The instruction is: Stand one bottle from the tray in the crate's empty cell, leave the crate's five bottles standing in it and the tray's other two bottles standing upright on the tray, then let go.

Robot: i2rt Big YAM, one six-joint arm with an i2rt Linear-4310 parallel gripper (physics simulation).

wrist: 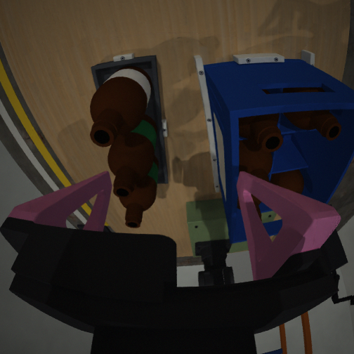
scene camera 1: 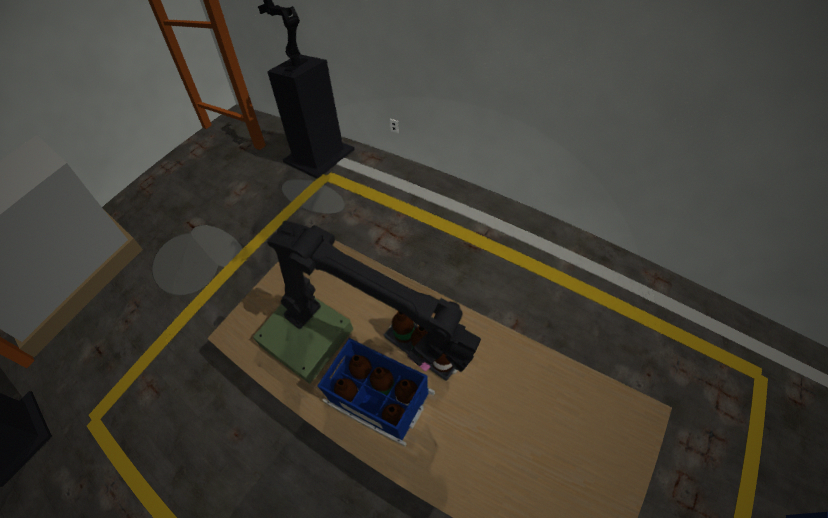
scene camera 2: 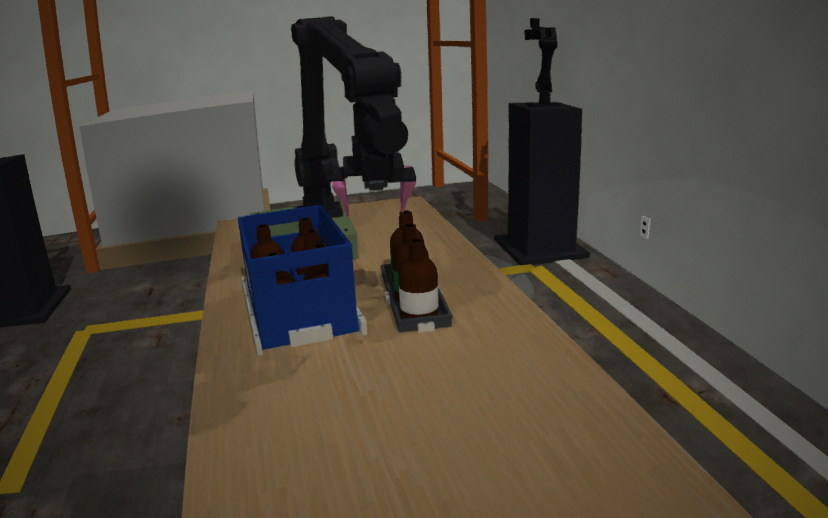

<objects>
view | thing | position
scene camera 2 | my gripper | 375, 212
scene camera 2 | white-labelled bottle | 418, 278
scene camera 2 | green-labelled bottle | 401, 252
</objects>
